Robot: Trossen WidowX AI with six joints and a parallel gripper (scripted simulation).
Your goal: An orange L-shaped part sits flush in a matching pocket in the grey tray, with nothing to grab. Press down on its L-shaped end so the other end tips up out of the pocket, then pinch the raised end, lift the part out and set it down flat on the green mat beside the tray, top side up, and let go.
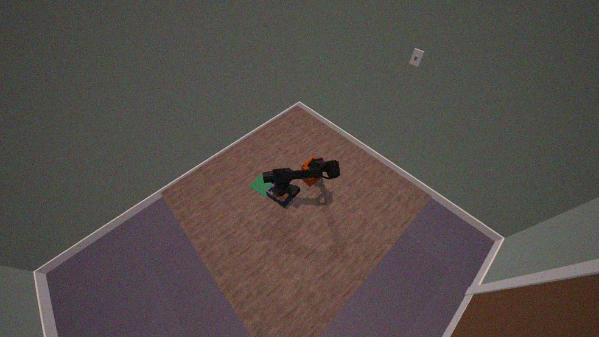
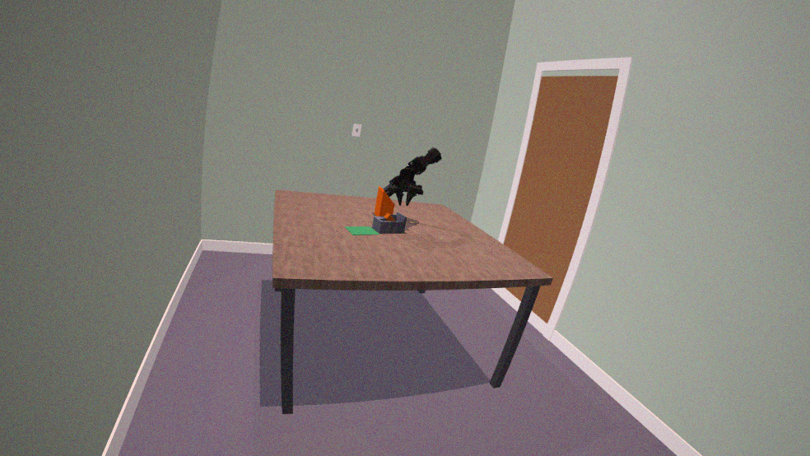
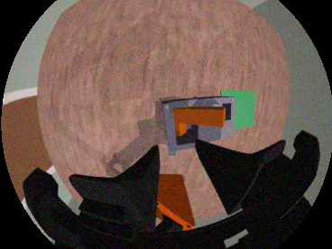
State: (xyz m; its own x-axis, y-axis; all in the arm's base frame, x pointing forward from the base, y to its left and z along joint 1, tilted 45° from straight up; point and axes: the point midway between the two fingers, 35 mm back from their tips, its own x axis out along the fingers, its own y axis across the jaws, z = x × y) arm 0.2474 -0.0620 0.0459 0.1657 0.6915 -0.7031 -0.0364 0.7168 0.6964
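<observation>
Now: gripper tip 100 mm above the orange L-shaped part and 40 mm to the left of it. Round my gripper tip: green mat 220 mm to the right, 160 mm below, 10 mm ahead.
</observation>
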